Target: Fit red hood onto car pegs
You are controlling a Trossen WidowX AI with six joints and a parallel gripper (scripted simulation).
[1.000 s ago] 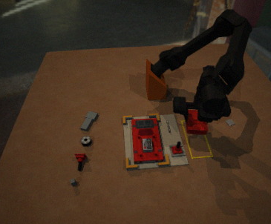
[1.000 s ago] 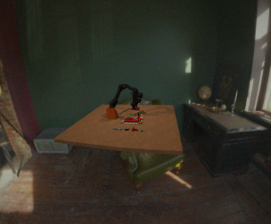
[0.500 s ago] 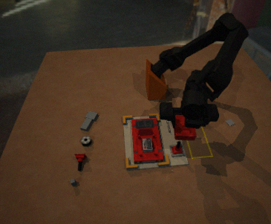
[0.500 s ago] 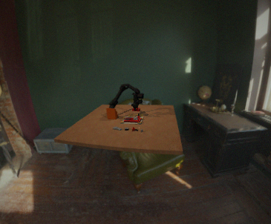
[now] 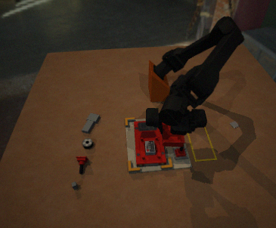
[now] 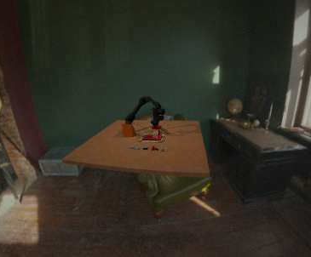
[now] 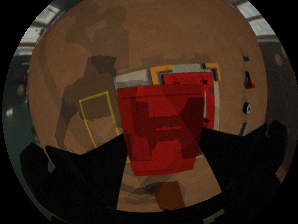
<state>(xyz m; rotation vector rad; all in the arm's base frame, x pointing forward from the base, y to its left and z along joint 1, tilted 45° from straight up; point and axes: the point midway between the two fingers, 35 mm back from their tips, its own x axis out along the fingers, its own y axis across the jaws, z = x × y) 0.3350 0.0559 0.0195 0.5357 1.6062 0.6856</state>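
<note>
The grey engine block is 8 cm below my gripper tip, 7 cm to the right of it and 1 cm ahead of it. From my gripper tip the other things lie so: small grey tile (28 cm to the left, 15 cm behind, 11 cm below); then wheel (32 cm to the right, 10 cm below); then red hood (1 cm above).
</note>
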